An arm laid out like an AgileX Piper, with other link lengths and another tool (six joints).
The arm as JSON. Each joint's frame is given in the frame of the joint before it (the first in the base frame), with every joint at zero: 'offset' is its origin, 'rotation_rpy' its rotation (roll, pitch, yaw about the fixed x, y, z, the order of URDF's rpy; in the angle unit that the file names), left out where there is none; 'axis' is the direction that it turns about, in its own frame. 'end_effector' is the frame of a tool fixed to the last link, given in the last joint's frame.
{
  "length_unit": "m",
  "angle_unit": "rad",
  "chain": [
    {
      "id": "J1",
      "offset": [
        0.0,
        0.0,
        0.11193
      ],
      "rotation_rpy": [
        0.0,
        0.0,
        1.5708
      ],
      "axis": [
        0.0,
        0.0,
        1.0
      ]
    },
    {
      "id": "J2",
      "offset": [
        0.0,
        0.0,
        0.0
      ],
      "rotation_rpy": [
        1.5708,
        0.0,
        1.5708
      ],
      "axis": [
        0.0,
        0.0,
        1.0
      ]
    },
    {
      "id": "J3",
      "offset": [
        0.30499,
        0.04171,
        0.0
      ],
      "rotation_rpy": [
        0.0,
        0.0,
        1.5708
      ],
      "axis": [
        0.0,
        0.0,
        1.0
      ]
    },
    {
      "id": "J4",
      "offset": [
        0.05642,
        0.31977,
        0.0
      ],
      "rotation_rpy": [
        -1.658,
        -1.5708,
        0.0
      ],
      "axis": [
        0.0,
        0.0,
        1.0
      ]
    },
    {
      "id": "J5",
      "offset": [
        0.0,
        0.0,
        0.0
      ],
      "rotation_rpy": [
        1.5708,
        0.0,
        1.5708
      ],
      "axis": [
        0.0,
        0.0,
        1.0
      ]
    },
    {
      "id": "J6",
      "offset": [
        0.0,
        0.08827,
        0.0
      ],
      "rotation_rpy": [
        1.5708,
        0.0,
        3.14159
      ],
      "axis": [
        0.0,
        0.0,
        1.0
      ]
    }
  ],
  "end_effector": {
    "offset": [
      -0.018,
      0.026,
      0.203
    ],
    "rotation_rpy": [
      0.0,
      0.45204,
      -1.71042
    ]
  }
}
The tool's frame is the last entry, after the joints.
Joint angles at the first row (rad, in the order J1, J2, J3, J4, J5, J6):
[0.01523 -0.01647 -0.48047 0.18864 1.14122 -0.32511]
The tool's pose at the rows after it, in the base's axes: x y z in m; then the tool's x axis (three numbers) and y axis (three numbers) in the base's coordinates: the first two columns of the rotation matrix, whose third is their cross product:
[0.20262 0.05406 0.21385 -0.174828 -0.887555 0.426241 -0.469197 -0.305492 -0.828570]
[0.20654 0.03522 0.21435 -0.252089 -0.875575 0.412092 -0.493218 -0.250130 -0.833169]
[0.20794 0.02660 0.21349 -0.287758 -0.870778 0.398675 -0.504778 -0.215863 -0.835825]
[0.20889 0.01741 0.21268 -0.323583 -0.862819 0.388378 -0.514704 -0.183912 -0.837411]
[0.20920 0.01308 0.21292 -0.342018 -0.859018 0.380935 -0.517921 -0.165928 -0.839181]
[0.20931 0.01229 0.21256 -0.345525 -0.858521 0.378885 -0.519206 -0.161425 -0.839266]
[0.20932 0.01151 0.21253 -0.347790 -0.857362 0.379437 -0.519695 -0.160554 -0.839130]
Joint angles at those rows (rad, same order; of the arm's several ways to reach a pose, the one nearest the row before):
[-0.05612 -0.01644 -0.48048 0.13893 1.13100 -0.26033]
[-0.08289 -0.01647 -0.47953 0.09079 1.12404 -0.19503]
[-0.08377 -0.01647 -0.47667 0.06088 1.12142 -0.14751]
[-0.08465 -0.01648 -0.47445 0.02867 1.12020 -0.10169]
[-0.08471 -0.01649 -0.47444 0.01343 1.11987 -0.07695]
[-0.08467 -0.01647 -0.47363 0.01071 1.11988 -0.07126]
[-0.08459 -0.01650 -0.47361 0.00774 1.11988 -0.06907]

